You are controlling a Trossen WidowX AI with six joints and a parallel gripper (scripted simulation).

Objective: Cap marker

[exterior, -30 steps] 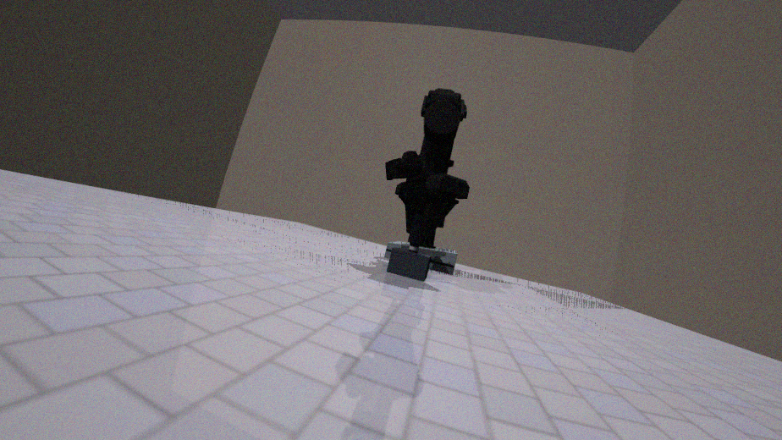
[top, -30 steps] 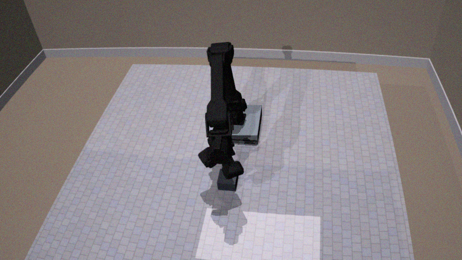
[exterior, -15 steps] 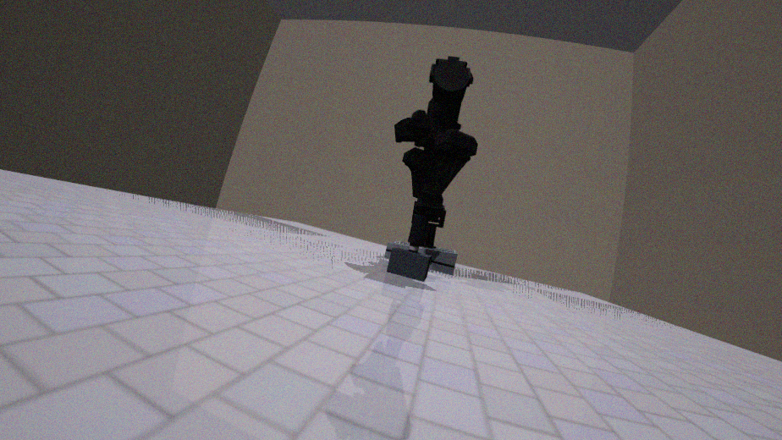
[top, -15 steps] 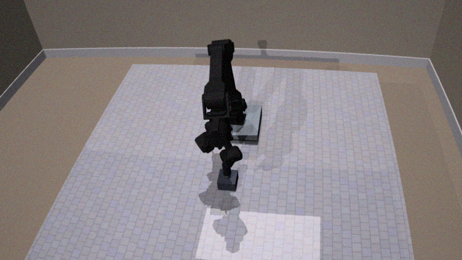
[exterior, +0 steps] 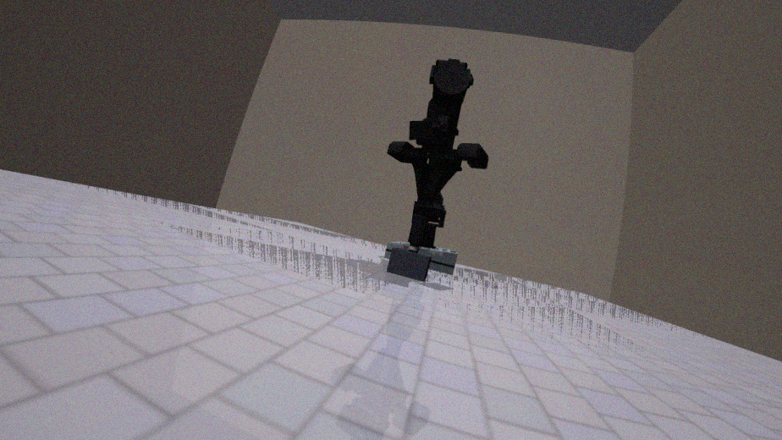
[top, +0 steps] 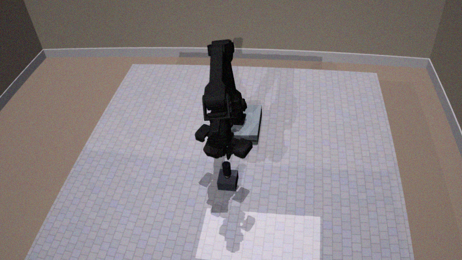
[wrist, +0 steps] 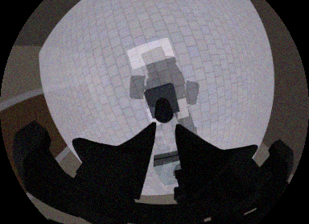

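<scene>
The marker cap lies 6 cm below my gripper tip. The rest, counted from my gripper tip: holder block 12 cm below.
</scene>
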